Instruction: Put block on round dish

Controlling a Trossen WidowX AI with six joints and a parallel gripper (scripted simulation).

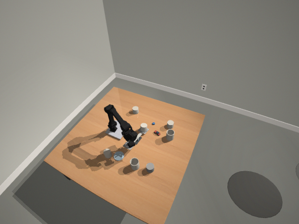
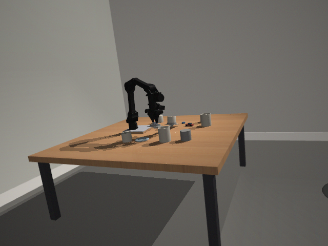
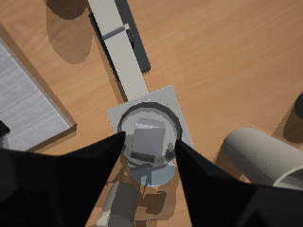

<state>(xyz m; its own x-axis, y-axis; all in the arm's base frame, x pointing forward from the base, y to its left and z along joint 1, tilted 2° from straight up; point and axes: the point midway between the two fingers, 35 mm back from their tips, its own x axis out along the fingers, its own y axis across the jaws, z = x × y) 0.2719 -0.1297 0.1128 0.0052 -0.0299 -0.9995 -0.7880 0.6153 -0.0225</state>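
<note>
Right now my gripper tip is 1 cm above the grey block. The rest, counted from my gripper tip: balance: 12 cm to the left, 7 cm below, 2 cm ahead; then round dish: 12 cm to the right, 9 cm below, 6 cm behind; then red toy car: 28 cm to the left, 18 cm ahead, 8 cm below.
</note>
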